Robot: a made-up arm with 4 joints. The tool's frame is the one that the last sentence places.
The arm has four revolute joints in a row. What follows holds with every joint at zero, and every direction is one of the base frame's.
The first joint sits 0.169 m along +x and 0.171 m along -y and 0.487 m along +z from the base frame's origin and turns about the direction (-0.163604, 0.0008, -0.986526).
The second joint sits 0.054 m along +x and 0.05 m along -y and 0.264 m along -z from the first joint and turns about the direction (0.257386, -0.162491, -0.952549).
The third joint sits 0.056 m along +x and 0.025 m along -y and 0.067 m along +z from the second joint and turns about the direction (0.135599, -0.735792, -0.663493).
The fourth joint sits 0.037 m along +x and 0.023 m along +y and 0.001 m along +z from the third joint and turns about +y.
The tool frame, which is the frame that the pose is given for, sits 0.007 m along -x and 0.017 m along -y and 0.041 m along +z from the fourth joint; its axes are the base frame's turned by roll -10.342, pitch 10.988 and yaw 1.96 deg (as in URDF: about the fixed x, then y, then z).
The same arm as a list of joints. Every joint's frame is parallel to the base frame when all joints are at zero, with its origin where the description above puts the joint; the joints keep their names.
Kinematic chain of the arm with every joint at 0, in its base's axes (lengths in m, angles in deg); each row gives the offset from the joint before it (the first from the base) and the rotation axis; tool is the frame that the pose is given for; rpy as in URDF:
joint 1: xyz 0.169 -0.171 0.487 axis -0.163604 0.0008 -0.986526
joint 2: xyz 0.054 -0.05 -0.264 axis 0.257411 -0.162507 -0.952539
joint 3: xyz 0.056 -0.025 0.067 axis 0.135599 -0.735792 -0.663493
joint 4: xyz 0.037 0.023 0.001 axis +y
tool: xyz -0.007 -0.017 0.041 rpy -10.34 10.99 1.96

